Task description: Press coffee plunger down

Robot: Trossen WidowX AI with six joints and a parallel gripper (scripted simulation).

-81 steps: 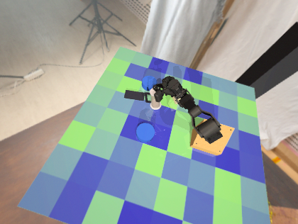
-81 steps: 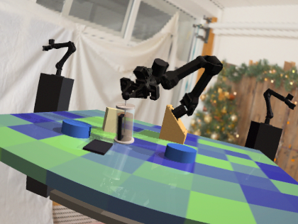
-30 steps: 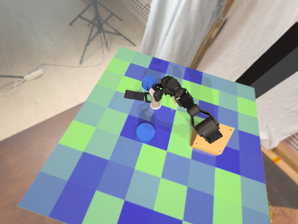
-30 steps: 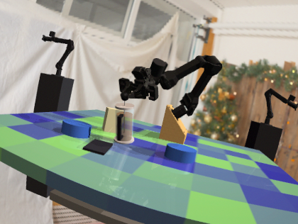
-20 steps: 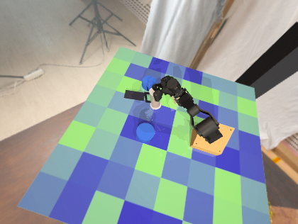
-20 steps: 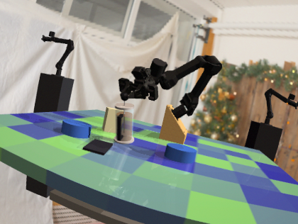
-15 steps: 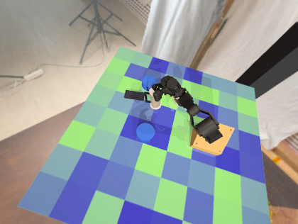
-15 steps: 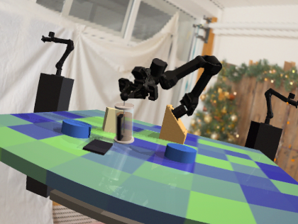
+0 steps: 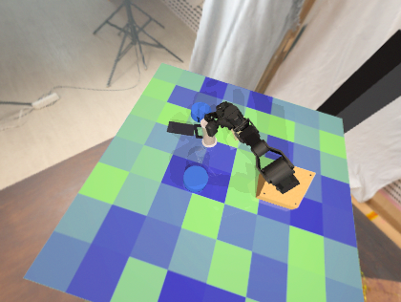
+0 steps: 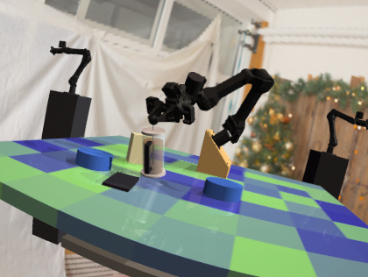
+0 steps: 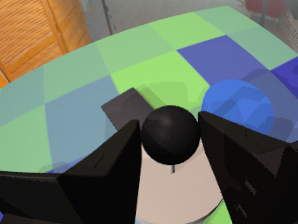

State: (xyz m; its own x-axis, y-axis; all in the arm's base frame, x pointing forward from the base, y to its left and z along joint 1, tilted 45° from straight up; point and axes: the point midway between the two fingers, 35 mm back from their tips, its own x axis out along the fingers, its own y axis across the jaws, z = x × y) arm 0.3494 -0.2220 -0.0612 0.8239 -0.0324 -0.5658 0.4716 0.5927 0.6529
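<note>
The coffee press lies 90 mm below my gripper tip, 20 mm to the left of it and 10 mm behind it. From my gripper tip the other things lie so: flat black slab (180 mm below, 120 mm ahead, 20 mm to the right).
</note>
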